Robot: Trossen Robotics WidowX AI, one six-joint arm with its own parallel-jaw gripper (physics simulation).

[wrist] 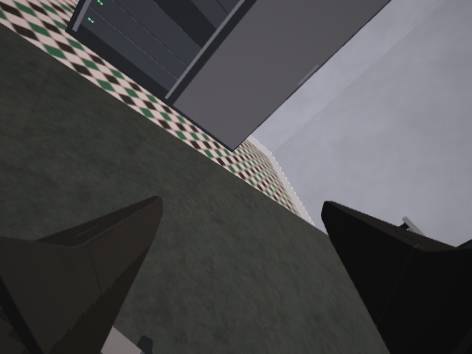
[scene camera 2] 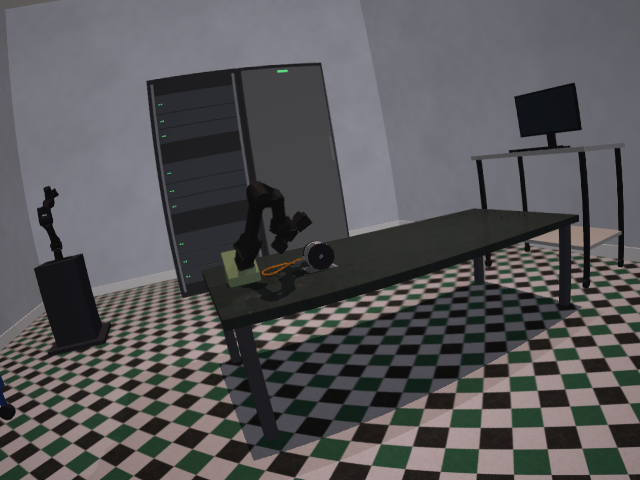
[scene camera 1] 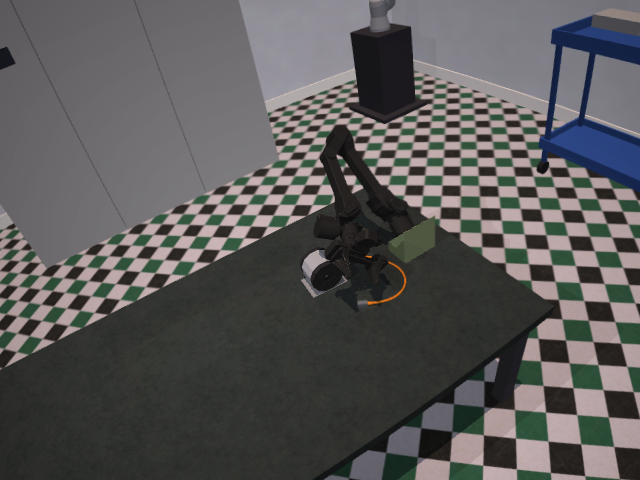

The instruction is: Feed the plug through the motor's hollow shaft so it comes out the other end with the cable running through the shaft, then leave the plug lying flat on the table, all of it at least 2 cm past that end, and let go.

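Frame: origin at the arm's base, x back, y right, z up, level; metres.
Seen in the pictures: gripper, between the fingertips: (wrist: 243, 206) (scene camera 1: 364, 280); arm's base, origin of its link: (scene camera 2: 244, 262) (scene camera 1: 406, 231).
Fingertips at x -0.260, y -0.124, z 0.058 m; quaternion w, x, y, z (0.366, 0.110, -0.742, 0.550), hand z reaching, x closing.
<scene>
Pixels of each thing's top centre, then the offset from my fingertips to it. "*": a spot on its surface instead. Level surfaces: height alone.
- motor, centre of its top: (scene camera 1: 319, 256) (scene camera 2: 315, 242) dx -0.019, dy +0.199, dz -0.032 m
- small grey plug, centre of its top: (wrist: 121, 350) (scene camera 1: 362, 302) dx +0.006, dy +0.036, dz -0.120 m
- orange cable, a spot on its surface: (scene camera 1: 404, 281) * dx +0.155, dy +0.021, dz -0.130 m
- dark table, height of its surface: dz -0.134 m
The motor (scene camera 1: 312, 266) (scene camera 2: 318, 252) is a pale cylinder with black end faces on a light base plate. No cable shows at the shaft hole on the face toward scene camera 1. The small grey plug (scene camera 1: 362, 303) lies on the table to the right of the motor. The orange cable (scene camera 1: 404, 281) (scene camera 2: 269, 269) curves from the plug back behind the gripper; its far end is hidden in scene camera 1. My gripper (scene camera 1: 360, 279) (wrist: 243, 206) is open and empty, beside the motor and above the table, apart from the plug. The plug cannot be made out surely in the wrist view.
A green angled block (scene camera 1: 421, 240) (scene camera 2: 244, 279) stands by the arm's base on the dark table (scene camera 1: 206, 361) (scene camera 2: 413, 242) (wrist: 200, 250). The table's near right corner lies beyond the cable loop. A pale patch, not clearly identifiable, shows at the bottom left of the wrist view.
</scene>
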